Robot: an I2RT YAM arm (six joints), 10 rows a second.
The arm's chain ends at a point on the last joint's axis. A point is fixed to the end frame.
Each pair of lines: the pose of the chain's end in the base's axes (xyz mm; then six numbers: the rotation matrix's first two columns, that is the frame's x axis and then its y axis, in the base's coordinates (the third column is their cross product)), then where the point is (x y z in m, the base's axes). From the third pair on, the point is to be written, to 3 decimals.
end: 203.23 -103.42 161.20 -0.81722 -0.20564 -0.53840 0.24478 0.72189 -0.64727
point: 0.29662 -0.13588 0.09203
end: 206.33 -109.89 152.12 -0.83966 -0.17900 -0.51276 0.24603 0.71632 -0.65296
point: 0.29646 -0.14493 0.07995
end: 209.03 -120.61 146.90 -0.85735 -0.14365 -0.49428 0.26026 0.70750 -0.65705
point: 0.296 -0.159 0.073
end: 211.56 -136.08 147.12 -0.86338 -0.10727 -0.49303 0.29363 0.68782 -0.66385
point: 0.297 -0.179 0.073
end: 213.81 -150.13 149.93 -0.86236 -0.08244 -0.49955 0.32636 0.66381 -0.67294
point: 0.298 -0.198 0.078
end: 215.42 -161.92 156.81 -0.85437 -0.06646 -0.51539 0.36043 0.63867 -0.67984
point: 0.299 -0.214 0.087
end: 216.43 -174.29 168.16 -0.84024 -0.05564 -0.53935 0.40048 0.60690 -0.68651
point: 0.301 -0.231 0.103
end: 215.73 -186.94 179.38 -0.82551 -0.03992 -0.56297 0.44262 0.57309 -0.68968
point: 0.300 -0.248 0.118
